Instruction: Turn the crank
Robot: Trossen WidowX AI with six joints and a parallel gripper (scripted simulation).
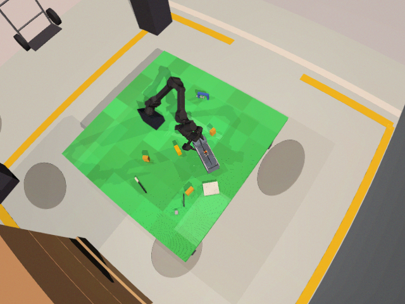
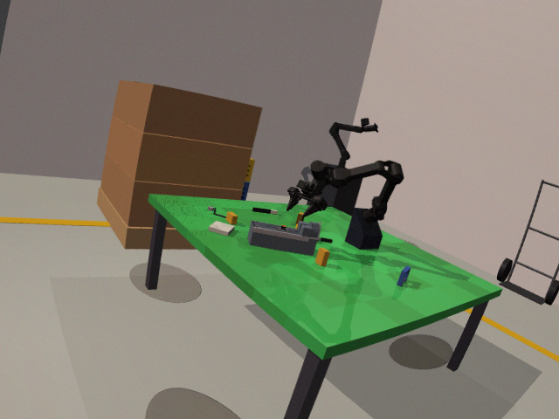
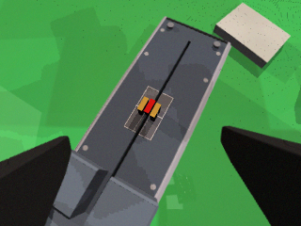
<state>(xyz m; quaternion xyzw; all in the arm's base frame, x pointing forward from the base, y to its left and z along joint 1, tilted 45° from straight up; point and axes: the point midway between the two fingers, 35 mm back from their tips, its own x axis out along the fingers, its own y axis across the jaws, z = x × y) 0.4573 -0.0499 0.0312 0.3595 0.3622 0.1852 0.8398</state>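
Right now my gripper tip is 110 mm past the dark handle, 110 mm to the right of it and 80 mm above it. From my gripper tip the other things lie so: grey piece (100 mm ahead, 450 mm to the right, 130 mm below); then red pointer (40 mm ahead, 60 mm below); then white pad (200 mm ahead, 180 mm to the right, 130 mm below).
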